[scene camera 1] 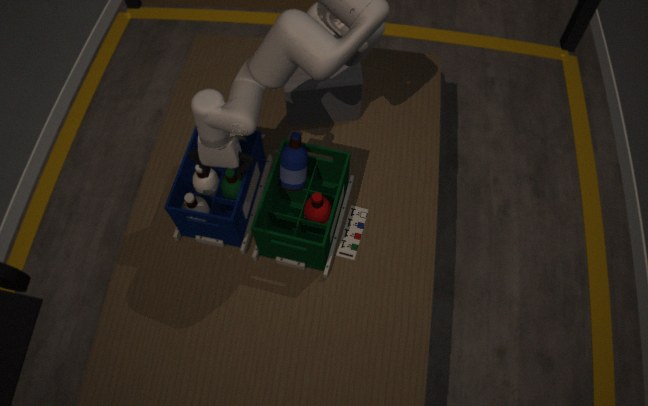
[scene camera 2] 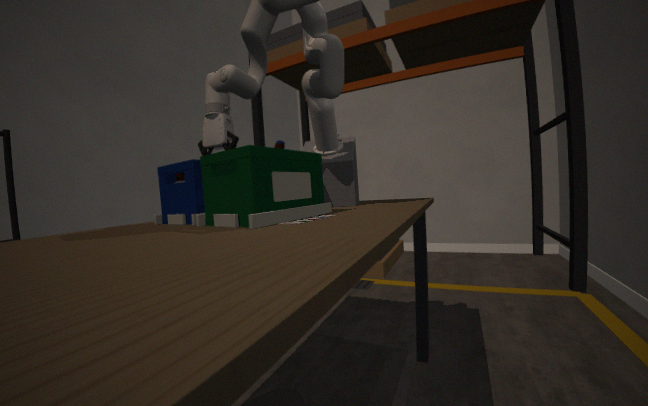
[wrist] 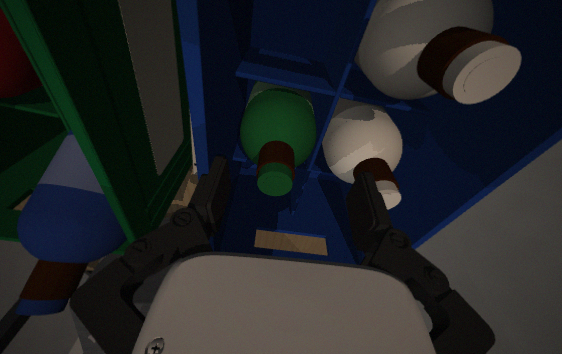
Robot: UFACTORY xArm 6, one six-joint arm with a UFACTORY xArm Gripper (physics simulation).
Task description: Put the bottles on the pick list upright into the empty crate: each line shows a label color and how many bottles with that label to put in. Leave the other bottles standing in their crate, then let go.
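Seen in the pictures: gripper, fingertip midpoint: (scene camera 1: 224, 174) (wrist: 291, 178); arm's base, link origin: (scene camera 2: 328, 148).
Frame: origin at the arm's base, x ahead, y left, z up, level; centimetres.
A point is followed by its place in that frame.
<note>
My gripper (scene camera 1: 220, 167) {x 41.9, y -19.1, z -7.1 cm} (scene camera 2: 218, 148) (wrist: 291, 178) {x 41.9, y -19.1, z -7.1 cm} is open over the back of the blue crate (scene camera 1: 215, 231) {x 54.5, y -20.2, z -15.6 cm} (scene camera 2: 172, 200) {x 54.3, y -25.4, z -16.7 cm} (wrist: 192, 65) {x 48.5, y -13.7, z -6.2 cm}. In the wrist view a green bottle (scene camera 1: 231, 188) {x 43.2, y -17.7, z -11.6 cm} (wrist: 278, 125) {x 43.2, y -17.9, z -11.6 cm} stands ahead of the gap between the fingers. A white bottle (scene camera 1: 205, 181) {x 42.2, y -25.3, z -11.5 cm} (wrist: 362, 142) {x 42.5, y -25.1, z -11.8 cm} stands beside it; the right finger overlaps its neck, contact unclear. Another white bottle (scene camera 1: 195, 205) {x 50.3, y -25.7, z -10.3 cm} (wrist: 425, 50) {x 49.7, y -25.6, z -10.7 cm} stands at the crate's front. The green crate (scene camera 1: 289, 252) {x 57.2, y 0.4, z -16.0 cm} (scene camera 2: 230, 190) {x 57.4, y 2.2, z -15.4 cm} (wrist: 100, 75) {x 46.4, y -7.8, z -8.5 cm} holds a blue bottle (scene camera 1: 293, 167) {x 37.5, y -1.5, z -6.4 cm} (scene camera 2: 280, 144) {x 32.6, y -0.7, z -1.8 cm} (wrist: 70, 210) {x 37.1, y -3.4, z -5.8 cm} and a red bottle (scene camera 1: 317, 210) {x 46.5, y 6.1, z -11.2 cm} (wrist: 15, 60) {x 44.3, y 2.2, z -13.6 cm}.
The pick list card (scene camera 1: 353, 232) {x 45.8, y 15.9, z -23.6 cm} lies right of the green crate, showing white, blue, red and green rows; its counts are too small to read. Light rails (scene camera 1: 290, 263) {x 58.4, y 0.5, z -20.9 cm} edge the crates on the wooden table (scene camera 1: 350, 345) {x 77.4, y 19.3, z -23.7 cm} (scene camera 2: 175, 300) {x 90.6, y 30.7, z -23.7 cm}. A shelf rack (scene camera 2: 575, 150) stands behind.
</note>
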